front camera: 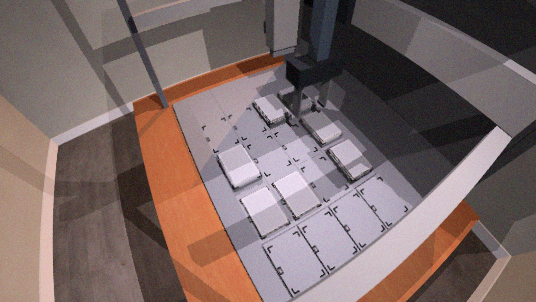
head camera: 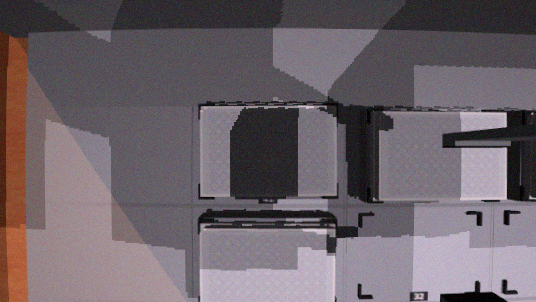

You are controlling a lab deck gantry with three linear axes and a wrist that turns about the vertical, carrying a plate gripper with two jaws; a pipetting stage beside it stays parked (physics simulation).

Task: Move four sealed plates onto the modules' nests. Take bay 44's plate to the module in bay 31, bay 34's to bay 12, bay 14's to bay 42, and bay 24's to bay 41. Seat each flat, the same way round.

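Frame: origin at the robot's base, x left, y back, z up, level; metres.
Where they show: gripper, fingertip midpoint: [front camera: 309,109] [head camera: 468,221]; robot's base, origin of the base link: [front camera: 203,127].
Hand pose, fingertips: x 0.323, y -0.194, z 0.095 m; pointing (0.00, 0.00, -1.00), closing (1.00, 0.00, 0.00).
Things, the pixels of their top centre, and the offset from my fingertips. "spot": a spot on its surface instead.
- sealed plate, middle of its top: [head camera: 268,151] [front camera: 296,96] dy +0.130, dx +0.045, dz -0.061 m
- bay 43, surface spot: [front camera: 350,157] spot: dy -0.193, dx +0.036, dz -0.062 m
- bay 13, surface spot: [front camera: 265,212] spot: dy -0.206, dx -0.281, dz -0.080 m
- bay 23, surface spot: [front camera: 298,194] spot: dy -0.206, dx -0.172, dz -0.080 m
My gripper [front camera: 305,114] [head camera: 475,220] is open, raised over the deck, its two jaws apart with no plate between them. A sealed plate [front camera: 289,95] [head camera: 217,150] lies flat within the corner brackets of bay 41, partly in dark shadow. Another plate [front camera: 322,127] [head camera: 420,165] sits at bay 42, partly behind a jaw in the head view. A plate [front camera: 270,109] [head camera: 265,290] sits at bay 31, cut off by the head view's lower edge. A plate [front camera: 239,162] sits at bay 12. Bays 14, 24, 34 and 44, in the near row, hold no plates.
Other plates stand at bay 43 [front camera: 350,157], bay 13 [front camera: 265,212] and bay 23 [front camera: 298,194]. The pale pipetting stage [front camera: 283,27] hangs behind the gripper. An orange border [front camera: 172,190] [head camera: 16,150] edges the deck, and a pale rail [front camera: 425,215] crosses the front.
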